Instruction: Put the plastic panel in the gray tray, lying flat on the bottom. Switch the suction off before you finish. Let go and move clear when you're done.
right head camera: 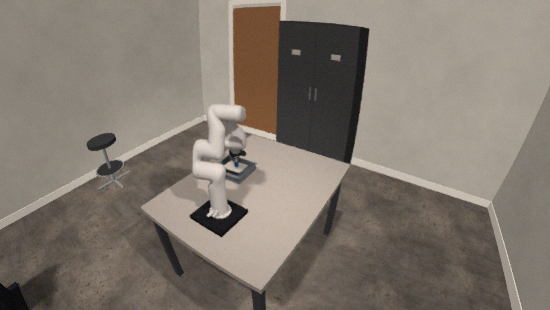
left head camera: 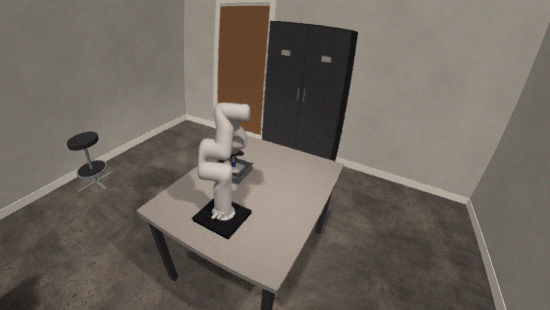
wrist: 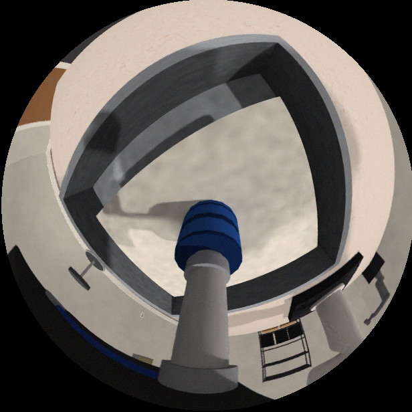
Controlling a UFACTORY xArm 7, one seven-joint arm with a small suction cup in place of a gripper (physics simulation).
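Frame: origin at the arm's base, x right, y ahead, z up, level; metres.
Where they show: end effector, tool point: [right head camera: 236, 166] [left head camera: 233, 167]; arm's base, origin of the base link: [right head camera: 220, 211] [left head camera: 223, 212].
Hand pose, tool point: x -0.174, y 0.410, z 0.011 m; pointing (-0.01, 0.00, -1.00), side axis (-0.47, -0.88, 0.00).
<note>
Each offset is from my tool point to the top centre of the thing. Level surfaces: height alone.
The pale, flat plastic panel @(dx -0.007, dy -0.009, dz +0.011 m) [left head camera: 238, 170] [right head camera: 243, 168] [wrist: 275, 165] is inside the walls of the gray tray @(dx -0.015, dy -0.015, dz +0.012 m) [left head camera: 243, 176] [right head camera: 241, 177] [wrist: 331, 200] and looks level. In the wrist view a strip of tray floor shows between the panel and the far wall; the panel's other edges lie close to the walls. My blue suction cup [left head camera: 233, 164] [right head camera: 236, 164] [wrist: 210, 215] is on the panel's upper face, in contact with it and holding it. The panel's underside is hidden, so I cannot tell whether it rests on the tray bottom or is slightly above it.
The tray stands on the table @(dz -0.038 m) [left head camera: 295, 185] [right head camera: 295, 190], beyond the arm's black base plate [left head camera: 240, 216] [right head camera: 235, 215]. The tray walls rise around the panel and cup. A stool [left head camera: 83, 141] [right head camera: 101, 142] and a dark cabinet [left head camera: 310, 85] [right head camera: 322, 85] stand away from the table.
</note>
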